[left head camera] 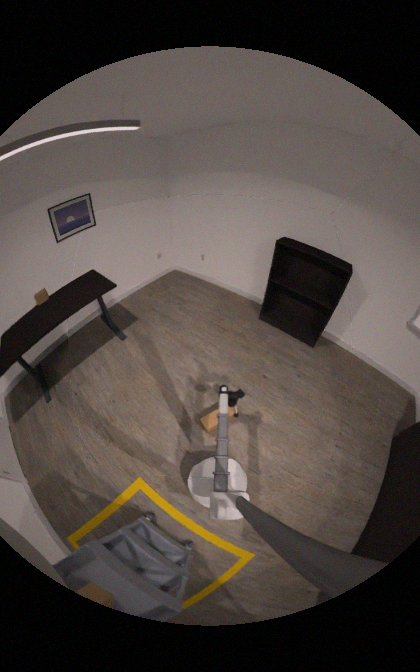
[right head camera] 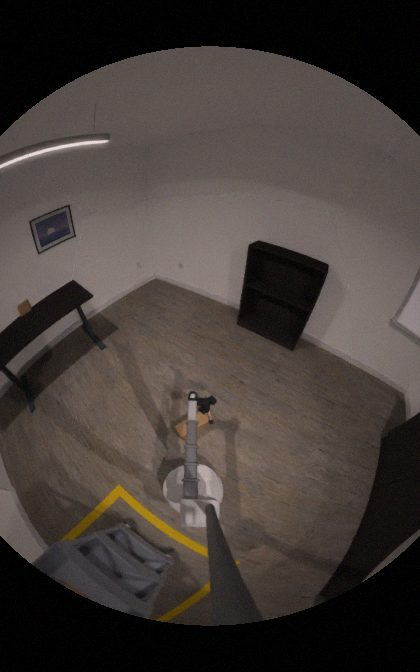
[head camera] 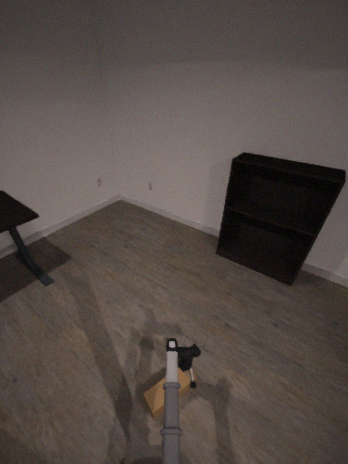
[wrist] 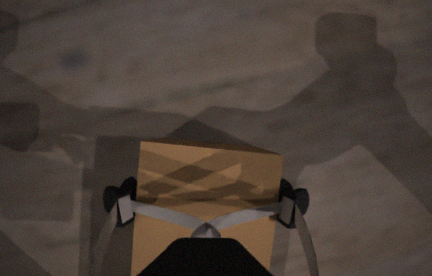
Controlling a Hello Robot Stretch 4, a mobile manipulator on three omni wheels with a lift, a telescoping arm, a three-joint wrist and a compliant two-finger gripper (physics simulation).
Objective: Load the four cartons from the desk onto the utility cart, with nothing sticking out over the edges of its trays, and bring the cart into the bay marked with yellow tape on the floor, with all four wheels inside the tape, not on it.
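Frame: origin at the robot's base, x ahead, y left, z up, level; millimetres.
Seen in the pictures: gripper, fingertip midpoint: (head camera: 185,376) (wrist: 206,194).
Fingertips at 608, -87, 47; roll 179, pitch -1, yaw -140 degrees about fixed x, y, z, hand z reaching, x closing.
Note:
A point is followed by its place in that frame, as x, y, z.
An orange-brown carton (head camera: 155,397) @[486, 91, 91] (left head camera: 210,421) (right head camera: 184,427) (wrist: 210,175) @[623, -108, 91] lies on the floor ahead of the base. My gripper (head camera: 186,376) @[608, -87, 47] (left head camera: 230,410) (right head camera: 204,416) (wrist: 206,194) @[608, -87, 47] is low over it and shut on it, a fingertip against each side; the arm hides part of it. Another carton (left head camera: 41,296) (right head camera: 24,307) stands on the dark desk (head camera: 15,215) @[1461, 1236, 693] (left head camera: 65,305) (right head camera: 50,312). The grey cart (left head camera: 107,565) (right head camera: 82,560) stands at the yellow tape (left head camera: 100,517) (right head camera: 165,526), two wheels visible inside it, the others hidden. A carton (left head camera: 95,595) shows on its top tray, cut off by the view's edge.
A dark bookshelf (head camera: 287,165) @[1701, -890, 1033] (left head camera: 315,253) (right head camera: 290,253) stands against the far wall. A large dark piece of furniture (left head camera: 395,495) (right head camera: 380,500) is at the right. My round white base (left head camera: 200,475) (right head camera: 172,487) is beside the tape.

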